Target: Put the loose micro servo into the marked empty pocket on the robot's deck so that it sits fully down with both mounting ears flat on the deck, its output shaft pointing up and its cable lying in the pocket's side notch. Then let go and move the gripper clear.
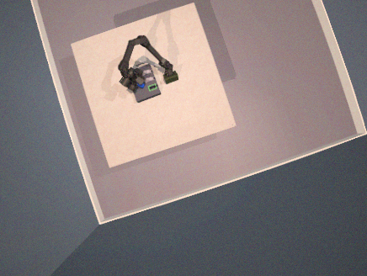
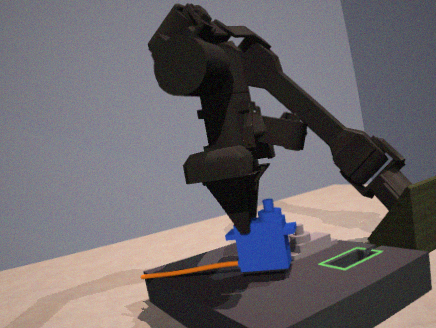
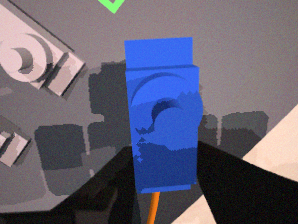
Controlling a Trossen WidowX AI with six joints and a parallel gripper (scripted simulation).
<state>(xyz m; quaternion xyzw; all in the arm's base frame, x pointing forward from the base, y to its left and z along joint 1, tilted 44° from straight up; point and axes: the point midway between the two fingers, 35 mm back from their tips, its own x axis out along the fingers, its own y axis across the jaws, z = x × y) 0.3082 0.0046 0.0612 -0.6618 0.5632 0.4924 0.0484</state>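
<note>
The dark grey deck is 20 mm to the right of my gripper tip and 80 mm below it.
</note>
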